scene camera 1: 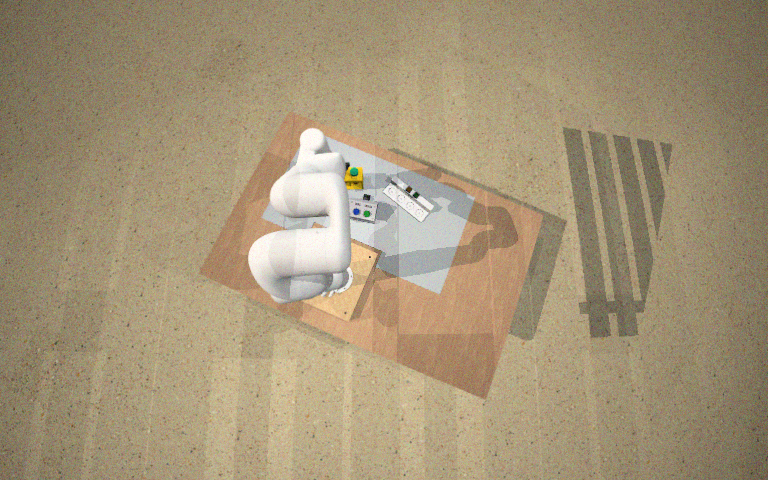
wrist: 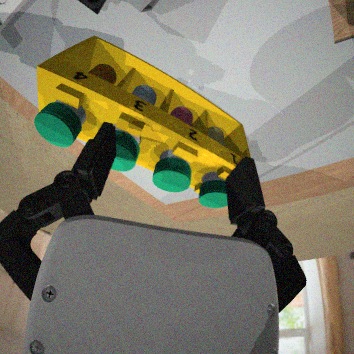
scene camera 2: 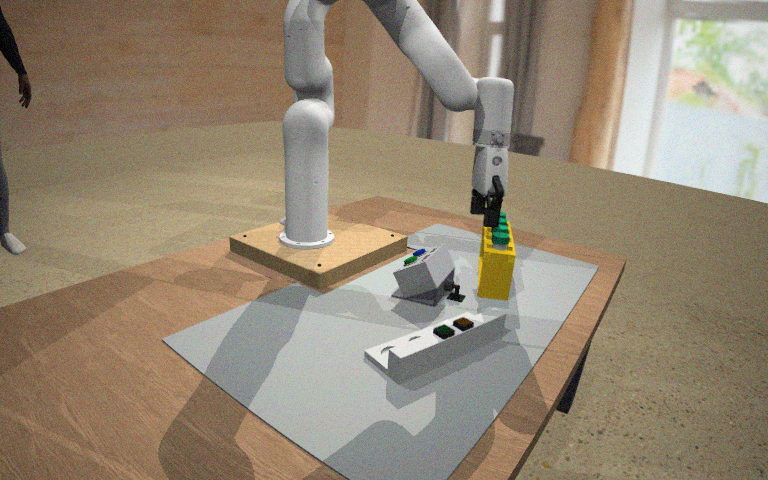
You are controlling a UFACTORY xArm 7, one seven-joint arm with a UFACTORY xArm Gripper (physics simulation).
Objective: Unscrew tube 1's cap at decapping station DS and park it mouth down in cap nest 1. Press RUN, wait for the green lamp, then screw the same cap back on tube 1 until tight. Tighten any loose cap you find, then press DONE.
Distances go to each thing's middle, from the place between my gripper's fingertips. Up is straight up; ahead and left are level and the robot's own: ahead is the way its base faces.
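Grey control box (scene camera 2: 426, 280): 20 mm behind my hand, 80 mm lower than it, 150 mm right of it.
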